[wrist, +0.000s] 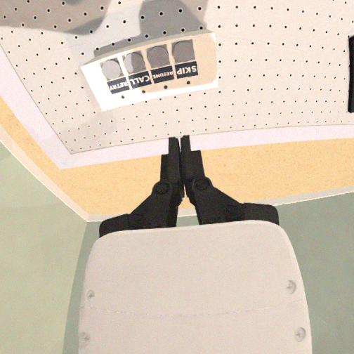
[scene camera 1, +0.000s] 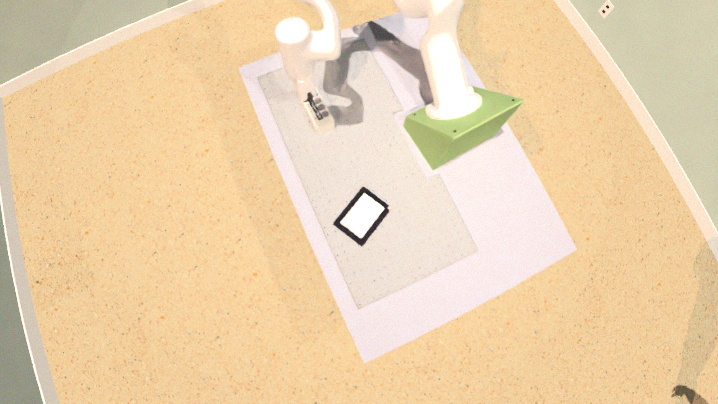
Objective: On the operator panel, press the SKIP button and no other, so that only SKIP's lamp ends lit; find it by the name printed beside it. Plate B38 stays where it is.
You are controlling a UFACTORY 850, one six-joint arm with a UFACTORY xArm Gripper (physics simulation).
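Observation:
The operator panel [scene camera 1: 323,123] [wrist: 207,62] is a cream box with four round grey buttons in a row. In the wrist view the names print upside down: the SKIP button [wrist: 183,50] is at the right end, then the RESUME button [wrist: 158,56], the CALL button [wrist: 134,63] and the RETRY button [wrist: 111,69]. No lamp looks clearly lit. My gripper [scene camera 1: 310,96] [wrist: 181,148] is shut and empty. In the wrist view its tips show below the panel's label side, apart from the buttons in the picture; their height is unclear. No B38 label is readable.
A white rectangle with a black border [scene camera 1: 339,222] lies on the grey perforated board [scene camera 1: 411,256]; its black edge [wrist: 351,75] shows at the wrist view's right. The arm stands on a green base [scene camera 1: 436,143] beside the board. A pale lilac sheet [scene camera 1: 517,211] surrounds the board.

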